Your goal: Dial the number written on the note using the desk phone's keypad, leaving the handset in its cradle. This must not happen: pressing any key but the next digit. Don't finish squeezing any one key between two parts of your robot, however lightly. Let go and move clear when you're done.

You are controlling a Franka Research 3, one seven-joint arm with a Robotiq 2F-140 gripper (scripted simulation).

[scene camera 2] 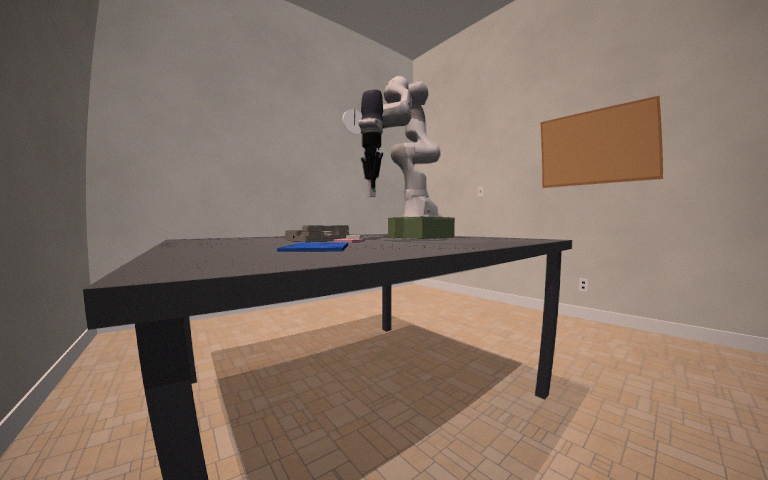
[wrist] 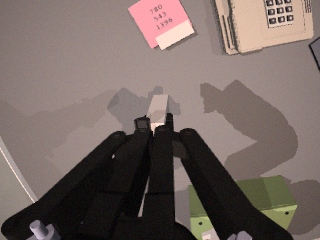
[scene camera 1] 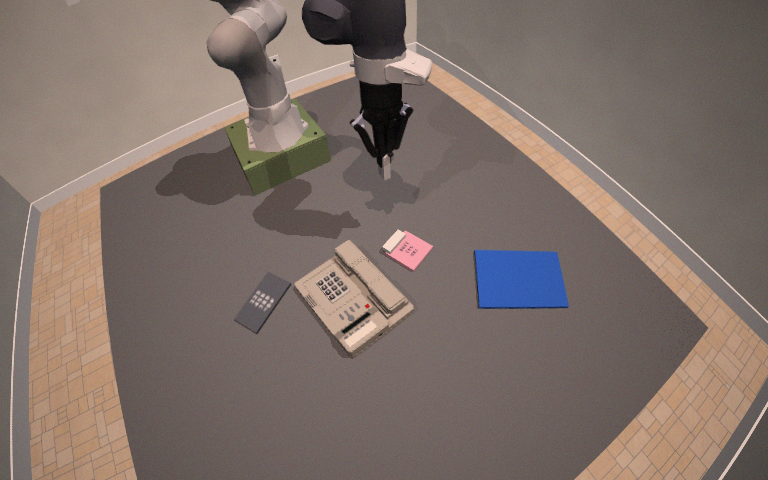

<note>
The pictures show: my gripper, a handset and a blue flat pad.
My gripper shows as well in scene camera 2 and in the wrist view.
</note>
